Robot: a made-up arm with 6 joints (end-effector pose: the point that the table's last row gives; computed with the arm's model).
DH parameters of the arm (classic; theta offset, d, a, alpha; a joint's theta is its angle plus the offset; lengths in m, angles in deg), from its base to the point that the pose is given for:
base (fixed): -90 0.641 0.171 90
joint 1: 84.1 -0.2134 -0.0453 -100
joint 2: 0 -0.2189 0.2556 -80
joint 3: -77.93 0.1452 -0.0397 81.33
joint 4: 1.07 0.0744 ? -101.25
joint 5: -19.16 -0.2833 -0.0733 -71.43
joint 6: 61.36 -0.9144 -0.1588 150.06
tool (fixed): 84.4 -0.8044 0 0
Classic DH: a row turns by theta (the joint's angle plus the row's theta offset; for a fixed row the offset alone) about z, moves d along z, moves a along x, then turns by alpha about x.
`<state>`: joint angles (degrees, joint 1 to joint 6).
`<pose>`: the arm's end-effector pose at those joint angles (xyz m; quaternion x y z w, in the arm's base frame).
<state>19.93 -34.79 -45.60 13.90 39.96 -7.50</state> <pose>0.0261 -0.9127 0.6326 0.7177 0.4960 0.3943 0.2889</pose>
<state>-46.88 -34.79 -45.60 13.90 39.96 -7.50</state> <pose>0.0261 -0.4553 -0.0440 -0.7582 -0.1970 -0.6022 0.1539</pose>
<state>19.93 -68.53 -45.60 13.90 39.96 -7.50</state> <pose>0.1141 -0.9299 0.6274 0.5286 0.4641 0.5713 0.4229</pose>
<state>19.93 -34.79 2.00 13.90 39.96 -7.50</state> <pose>0.1798 -0.6015 0.3003 -0.6718 -0.4973 -0.5408 0.0938</pose>
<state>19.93 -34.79 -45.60 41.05 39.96 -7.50</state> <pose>0.0753 -0.7841 0.4549 0.7119 0.3170 0.5478 0.3043</pose>
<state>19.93 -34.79 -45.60 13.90 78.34 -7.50</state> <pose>0.2980 -0.8369 0.4395 0.6252 0.6193 0.4750 0.0046</pose>
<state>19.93 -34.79 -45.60 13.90 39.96 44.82</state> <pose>0.3238 -0.8061 0.8446 0.5095 0.8119 0.1503 0.2421</pose>
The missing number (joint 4, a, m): 0.1085
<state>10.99 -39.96 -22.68 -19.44 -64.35 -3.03</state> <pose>-0.4445 -0.5909 0.8710 0.5883 0.2363 0.1021 0.7666</pose>
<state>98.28 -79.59 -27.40 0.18 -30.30 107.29</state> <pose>0.1506 0.1210 1.0461 0.0463 0.3227 -0.6562 0.6806</pose>
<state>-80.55 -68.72 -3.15 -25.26 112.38 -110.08</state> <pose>-0.0884 0.3399 0.2022 -0.2832 -0.0264 -0.4289 0.8574</pose>
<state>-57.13 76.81 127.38 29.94 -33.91 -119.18</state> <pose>0.9532 -0.7082 0.4660 -0.1564 -0.0715 0.9662 0.1922</pose>
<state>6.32 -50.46 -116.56 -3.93 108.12 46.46</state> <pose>0.2350 -0.9304 0.8455 0.4777 0.8700 0.0272 0.1185</pose>
